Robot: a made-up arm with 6 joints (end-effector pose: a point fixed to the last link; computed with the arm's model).
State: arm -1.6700 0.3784 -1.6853 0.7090 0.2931 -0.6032
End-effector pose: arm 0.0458 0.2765 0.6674 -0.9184 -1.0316 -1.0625
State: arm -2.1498 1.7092 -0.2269 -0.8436 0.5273 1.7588
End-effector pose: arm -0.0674 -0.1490 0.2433 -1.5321 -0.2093 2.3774
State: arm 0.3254 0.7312 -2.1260 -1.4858 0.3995 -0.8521
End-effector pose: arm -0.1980 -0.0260 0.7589 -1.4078 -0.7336 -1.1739
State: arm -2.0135 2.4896 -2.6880 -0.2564 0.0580 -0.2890
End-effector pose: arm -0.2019 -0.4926 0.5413 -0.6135 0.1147 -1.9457
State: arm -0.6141 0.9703 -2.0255 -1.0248 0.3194 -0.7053
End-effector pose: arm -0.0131 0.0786 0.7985 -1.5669 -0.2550 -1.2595
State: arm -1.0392 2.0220 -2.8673 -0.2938 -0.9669 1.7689
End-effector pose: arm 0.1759 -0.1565 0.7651 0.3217 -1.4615 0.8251
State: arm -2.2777 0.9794 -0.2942 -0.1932 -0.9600 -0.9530
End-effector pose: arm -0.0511 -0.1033 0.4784 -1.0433 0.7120 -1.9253
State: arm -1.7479 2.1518 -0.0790 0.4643 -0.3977 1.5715
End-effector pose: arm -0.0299 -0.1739 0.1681 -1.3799 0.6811 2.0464
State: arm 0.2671 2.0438 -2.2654 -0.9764 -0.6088 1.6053
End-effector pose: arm 0.4156 0.2127 0.6559 0.8395 -0.4706 0.9616
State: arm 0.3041 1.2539 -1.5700 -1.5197 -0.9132 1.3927
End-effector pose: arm 0.1439 0.1766 0.6768 0.0301 -0.5668 1.2618
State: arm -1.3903 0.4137 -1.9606 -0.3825 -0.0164 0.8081
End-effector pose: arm -0.0149 0.3822 0.6655 -0.7538 -1.6638 -0.4740
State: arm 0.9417 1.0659 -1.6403 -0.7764 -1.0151 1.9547
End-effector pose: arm -0.0340 0.0760 0.7504 1.4158 -0.2887 2.2243
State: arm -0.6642 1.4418 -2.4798 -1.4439 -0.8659 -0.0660
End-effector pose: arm 0.1439 0.0688 0.7945 -2.0995 -1.0529 -0.2875
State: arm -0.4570 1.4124 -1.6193 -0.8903 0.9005 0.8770
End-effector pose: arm 0.2602 -0.1070 0.6475 0.2290 0.0054 -1.1450
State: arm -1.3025 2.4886 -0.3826 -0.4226 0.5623 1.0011
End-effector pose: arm 0.0877 -0.1738 0.0993 1.5202 1.9740 -1.6923
